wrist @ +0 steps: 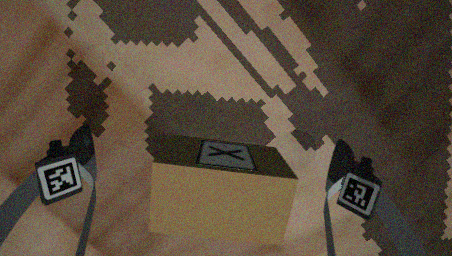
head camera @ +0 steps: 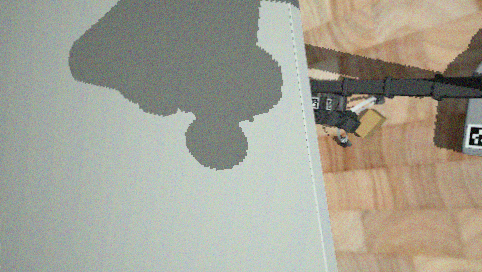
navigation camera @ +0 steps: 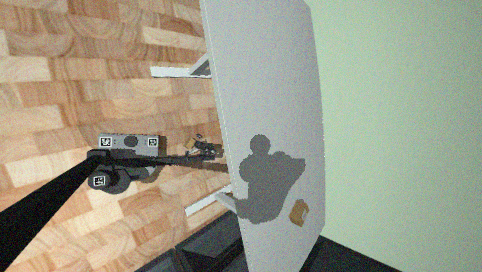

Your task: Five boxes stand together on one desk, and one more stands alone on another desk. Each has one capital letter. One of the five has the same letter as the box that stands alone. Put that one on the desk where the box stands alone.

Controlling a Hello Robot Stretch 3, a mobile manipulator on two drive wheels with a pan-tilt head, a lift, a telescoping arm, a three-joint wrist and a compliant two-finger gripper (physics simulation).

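Where they show: gripper, fingertip midpoint: (head camera: 364,121) (navigation camera: 191,144); robot's base at its link origin: (navigation camera: 130,140).
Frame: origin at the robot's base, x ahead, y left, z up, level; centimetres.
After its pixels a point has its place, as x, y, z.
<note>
A tan box (head camera: 371,124) {-1.4, -43.0, 6.1} (navigation camera: 189,143) {-1.5, -43.2, 6.0} (wrist: 222,202) is on the floor beside the desk. Its label, on the dark face in the wrist view, shows an X. My gripper (head camera: 362,122) {-2.2, -46.8, 2.1} (navigation camera: 194,145) {-2.2, -46.8, 2.1} (wrist: 215,151) {-2.2, -46.8, 2.1} is open, with one finger on each side of the box and a gap to each in the wrist view. The other box (navigation camera: 299,213) {-26.9, -57.4, 98.9}, brown, stands alone on the grey desk (head camera: 150,215) {15.3, -44.3, 95.1} (navigation camera: 270,90) {22.6, -37.7, 95.1}, near its far edge by the wall. Its light label shows in part; its letter is not readable. The group of five boxes does not show.
The desk edge runs close beside the gripper. White desk feet (navigation camera: 172,72) {58.2, -26.2, 2.6} (navigation camera: 205,201) {-59.9, -61.9, 2.5} reach out over the wooden floor. Dark panels (navigation camera: 212,242) {-104.6, -67.6, 7.7} stand at the bottom of the navigation view. A pale green wall (navigation camera: 400,125) {14.6, -98.1, 132.4} is behind the desk. My base (navigation camera: 131,150) {-5.5, -0.5, 15.9} is on the floor.
</note>
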